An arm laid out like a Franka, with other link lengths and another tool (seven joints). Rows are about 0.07 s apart.
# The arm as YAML. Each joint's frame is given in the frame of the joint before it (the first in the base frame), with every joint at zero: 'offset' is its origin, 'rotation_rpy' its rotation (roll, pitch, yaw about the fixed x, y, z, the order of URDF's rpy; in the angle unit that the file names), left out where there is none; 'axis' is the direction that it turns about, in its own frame. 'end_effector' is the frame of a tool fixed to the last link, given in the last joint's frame.
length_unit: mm
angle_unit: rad
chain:
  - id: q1
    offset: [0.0, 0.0, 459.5]
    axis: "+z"
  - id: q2
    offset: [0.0, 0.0, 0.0]
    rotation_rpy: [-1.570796, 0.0, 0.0]
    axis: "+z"
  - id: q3
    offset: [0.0, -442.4, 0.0]
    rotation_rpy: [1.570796, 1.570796, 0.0]
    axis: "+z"
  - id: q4
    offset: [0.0, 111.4, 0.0]
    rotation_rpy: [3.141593, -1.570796, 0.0]
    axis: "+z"
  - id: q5
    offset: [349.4, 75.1, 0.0]
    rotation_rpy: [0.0, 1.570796, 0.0]
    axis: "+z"
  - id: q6
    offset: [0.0, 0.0, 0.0]
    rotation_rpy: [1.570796, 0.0, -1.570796]
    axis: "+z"
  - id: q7
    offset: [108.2, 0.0, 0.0]
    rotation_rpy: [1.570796, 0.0, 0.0]
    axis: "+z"
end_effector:
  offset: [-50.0, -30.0, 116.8]
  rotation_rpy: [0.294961, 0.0, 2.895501]
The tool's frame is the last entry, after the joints.
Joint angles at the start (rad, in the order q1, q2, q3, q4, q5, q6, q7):
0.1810, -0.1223, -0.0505, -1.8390, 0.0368, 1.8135, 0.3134
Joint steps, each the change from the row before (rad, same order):
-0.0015, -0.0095, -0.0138, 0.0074, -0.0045, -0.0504, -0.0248
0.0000, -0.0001, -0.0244, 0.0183, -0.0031, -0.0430, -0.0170
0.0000, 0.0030, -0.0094, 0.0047, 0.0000, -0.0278, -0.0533
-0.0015, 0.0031, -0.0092, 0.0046, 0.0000, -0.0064, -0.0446
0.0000, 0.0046, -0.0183, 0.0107, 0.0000, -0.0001, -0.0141
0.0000, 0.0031, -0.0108, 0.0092, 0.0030, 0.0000, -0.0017
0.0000, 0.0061, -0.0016, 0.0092, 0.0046, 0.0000, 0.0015
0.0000, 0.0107, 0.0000, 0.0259, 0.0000, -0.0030, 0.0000
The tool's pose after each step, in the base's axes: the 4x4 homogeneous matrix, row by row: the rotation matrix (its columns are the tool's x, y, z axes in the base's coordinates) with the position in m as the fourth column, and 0 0 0 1 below. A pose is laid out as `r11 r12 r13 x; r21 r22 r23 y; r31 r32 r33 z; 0 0 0 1`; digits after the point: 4 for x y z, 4 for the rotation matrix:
-0.9959 -0.0492 0.0756 0.4766; -0.0663 0.9673 -0.2446 0.0988; -0.0611 -0.2487 -0.9667 0.8317; 0 0 0 1
-0.9974 -0.0500 0.0511 0.4749; -0.0612 0.9668 -0.2479 0.0848; -0.0370 -0.2504 -0.9674 0.8362; 0 0 0 1
-0.9943 -0.0994 0.0392 0.4720; -0.1061 0.9629 -0.2482 0.0776; -0.0130 -0.2510 -0.9679 0.8347; 0 0 0 1
-0.9901 -0.1330 0.0446 0.4721; -0.1400 0.9590 -0.2466 0.0702; -0.0099 -0.2504 -0.9681 0.8346; 0 0 0 1
-0.9906 -0.1274 0.0496 0.4754; -0.1357 0.9600 -0.2449 0.0604; -0.0164 -0.2493 -0.9683 0.8368; 0 0 0 1
-0.9917 -0.1169 0.0530 0.4779; -0.1263 0.9622 -0.2414 0.0553; -0.0228 -0.2461 -0.9690 0.8393; 0 0 0 1
-0.9921 -0.1126 0.0549 0.4810; -0.1226 0.9636 -0.2376 0.0554; -0.0261 -0.2425 -0.9698 0.8404; 0 0 0 1
-0.9917 -0.1094 0.0668 0.4865; -0.1224 0.9634 -0.2386 0.0560; -0.0383 -0.2448 -0.9688 0.8460; 0 0 0 1

